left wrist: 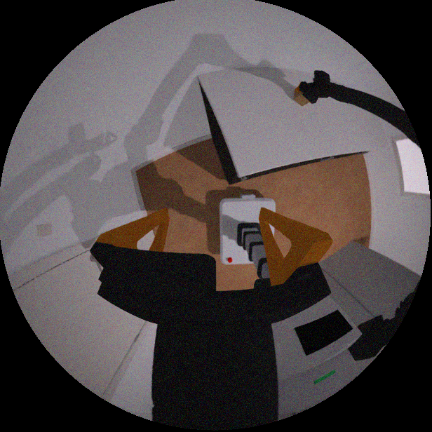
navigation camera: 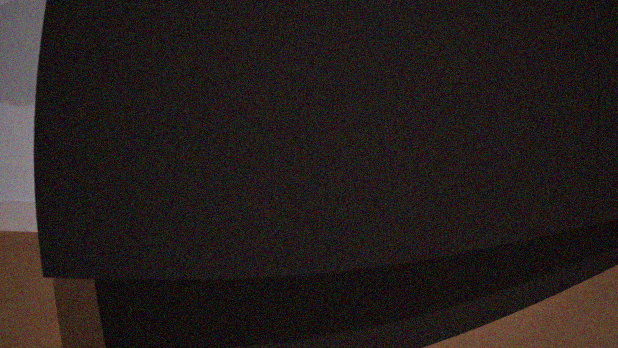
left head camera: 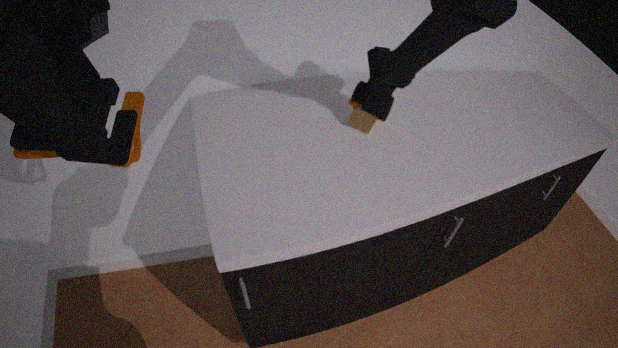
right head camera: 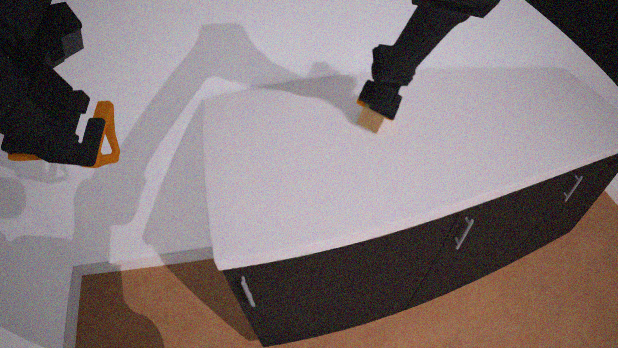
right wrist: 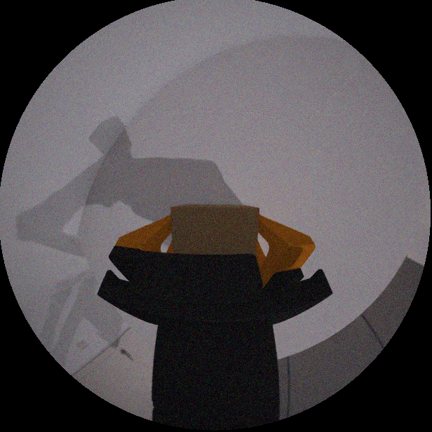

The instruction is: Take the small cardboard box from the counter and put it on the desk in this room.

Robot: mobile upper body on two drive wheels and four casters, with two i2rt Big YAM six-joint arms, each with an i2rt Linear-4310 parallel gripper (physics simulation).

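Places are measured from the left arm's base along level axes (x ahead, y left, z up), in centimetres.
Pixels of known places: left gripper, fingertip midpoint: [left head camera: 103,152] [right head camera: 88,154]; right gripper, fingertip midpoint: [right head camera: 374,110].
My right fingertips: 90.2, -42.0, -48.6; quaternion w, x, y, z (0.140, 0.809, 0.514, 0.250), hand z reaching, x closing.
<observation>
Ahead of a thing's pixels: the offset from my right fingertips to its top centre, as dx, dy, dz. "spot": to the spot under its first point. Level surfaces: height alone.
The small cardboard box @(-3.5, +0.9, +5.0) [left head camera: 362,121] [right head camera: 370,120] [left wrist: 301,97] [right wrist: 215,230] is a plain brown block at the counter's back part. My right gripper [right wrist: 214,213] is shut on it, one orange fingertip against each side; the black gripper body hides part of it. The box is at the white top of the counter @(dz -1.4) [left head camera: 300,175] [right head camera: 310,175] [left wrist: 280,130]; whether it touches the top I cannot tell. My left gripper [left wrist: 213,212] is open, with nothing between its fingers, off to the left of the counter. The desk does not show for certain.
The counter has a dark front @(spot: -33.5, -5.3, -30.6) [left head camera: 380,270] [right head camera: 390,270] with metal handles; its dark side fills most of the navigation camera view [navigation camera: 300,150]. A wooden floor @(dz -92.4) [left head camera: 500,300] lies before it, and a pale wall [left head camera: 300,30] stands behind. The robot's pale base [left wrist: 247,207] shows in the left wrist view.
</observation>
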